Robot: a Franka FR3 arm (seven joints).
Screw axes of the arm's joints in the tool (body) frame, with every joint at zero. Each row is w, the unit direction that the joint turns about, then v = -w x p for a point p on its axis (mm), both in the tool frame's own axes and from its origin. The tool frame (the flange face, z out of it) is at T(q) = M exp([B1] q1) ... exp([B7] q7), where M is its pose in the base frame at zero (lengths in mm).
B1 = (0, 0, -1, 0.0, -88.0, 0.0)
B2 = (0, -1, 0, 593.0, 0.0, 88.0)
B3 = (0, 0, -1, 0.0, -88.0, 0.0)
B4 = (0, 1, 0, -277.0, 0.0, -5.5)
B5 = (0, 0, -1, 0.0, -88.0, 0.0)
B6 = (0, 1, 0, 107.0, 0.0, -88.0)
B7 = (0, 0, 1, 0.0, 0.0, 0.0)
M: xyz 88.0 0.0 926.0 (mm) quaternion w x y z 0 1 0 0
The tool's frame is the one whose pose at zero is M.
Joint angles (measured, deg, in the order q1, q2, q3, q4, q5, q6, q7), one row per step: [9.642 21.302 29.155 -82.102 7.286 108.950 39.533]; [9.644 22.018 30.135 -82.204 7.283 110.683 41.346]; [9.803 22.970 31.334 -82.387 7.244 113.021 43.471]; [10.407 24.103 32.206 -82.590 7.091 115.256 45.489]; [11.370 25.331 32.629 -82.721 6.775 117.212 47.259]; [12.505 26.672 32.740 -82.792 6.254 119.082 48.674]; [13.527 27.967 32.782 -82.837 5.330 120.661 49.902]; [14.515 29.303 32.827 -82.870 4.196 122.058 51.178]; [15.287 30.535 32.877 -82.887 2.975 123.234 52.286]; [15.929 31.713 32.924 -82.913 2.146 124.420 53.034]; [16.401 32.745 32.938 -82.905 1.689 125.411 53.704]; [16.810 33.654 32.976 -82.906 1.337 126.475 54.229]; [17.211 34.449 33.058 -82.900 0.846 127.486 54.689]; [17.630 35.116 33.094 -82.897 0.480 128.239 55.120]
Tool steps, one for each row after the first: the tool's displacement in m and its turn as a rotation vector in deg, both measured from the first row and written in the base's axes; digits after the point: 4 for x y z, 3 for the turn. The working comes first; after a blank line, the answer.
Tool pose at each row, in the base's axes (x y z in m, rotation vector in deg; the steps are taken from these numbers as rounded here): [0.5528 0.3878 0.5195 -161.338 7.108 6.418]; [0.5516 0.3968 0.5158 -160.174 8.862 6.296]; [0.5493 0.4092 0.5106 -158.648 10.716 6.157]; [0.5458 0.4232 0.5025 -157.400 12.228 6.369]; [0.5422 0.4369 0.4926 -156.573 13.397 6.712]; [0.5392 0.4497 0.4809 -156.058 14.162 6.909]; [0.5367 0.4605 0.4690 -155.998 14.631 6.839]; [0.5339 0.4709 0.4564 -156.179 15.042 6.801]; [0.5319 0.4791 0.4445 -156.495 15.353 6.638]; [0.5303 0.4862 0.4332 -156.544 15.521 6.648]; [0.5295 0.4915 0.4234 -156.417 15.982 6.904]; [0.5287 0.4964 0.4152 -156.138 16.332 7.004]; [0.5274 0.5013 0.4082 -155.928 16.419 6.875]; [0.5255 0.5060 0.4021 -155.814 16.487 6.925]

[-0.0012 0.0090 -0.0037 1.035 0.102 -1.303]; [-0.0035 0.0214 -0.0089 2.404 0.203 -2.718]; [-0.0070 0.0354 -0.0170 3.506 0.517 -3.848]; [-0.0106 0.0491 -0.0269 4.210 0.889 -4.696]; [-0.0136 0.0619 -0.0386 4.640 1.116 -5.254]; [-0.0161 0.0727 -0.0505 4.649 1.121 -5.596]; [-0.0189 0.0831 -0.0631 4.424 1.143 -5.872]; [-0.0209 0.0913 -0.0750 4.076 1.066 -6.079]; [-0.0225 0.0984 -0.0863 4.008 1.093 -6.191]; [-0.0233 0.1037 -0.0961 4.079 1.327 -6.495]; [-0.0241 0.1086 -0.1043 4.314 1.438 -6.754]; [-0.0254 0.1135 -0.1113 4.513 1.357 -6.851]; [-0.0273 0.1182 -0.1174 4.618 1.400 -6.904]
